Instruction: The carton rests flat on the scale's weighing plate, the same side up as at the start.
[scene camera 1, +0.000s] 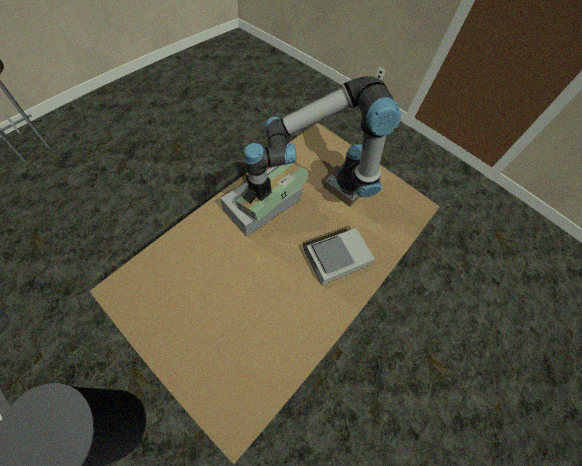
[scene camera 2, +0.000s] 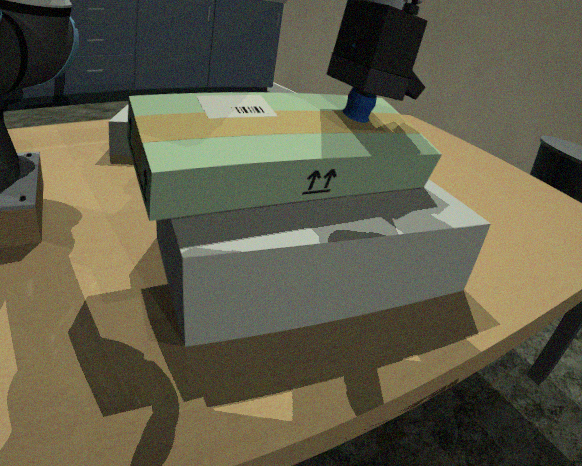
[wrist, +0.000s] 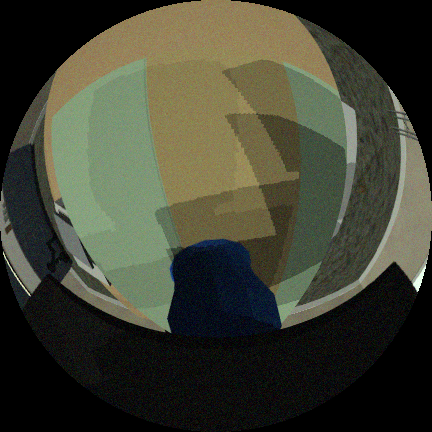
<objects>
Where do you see the suction cup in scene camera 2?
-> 358, 108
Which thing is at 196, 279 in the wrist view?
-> The suction cup.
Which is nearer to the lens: the scale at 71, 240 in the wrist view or the grey block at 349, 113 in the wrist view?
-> The grey block.
</objects>
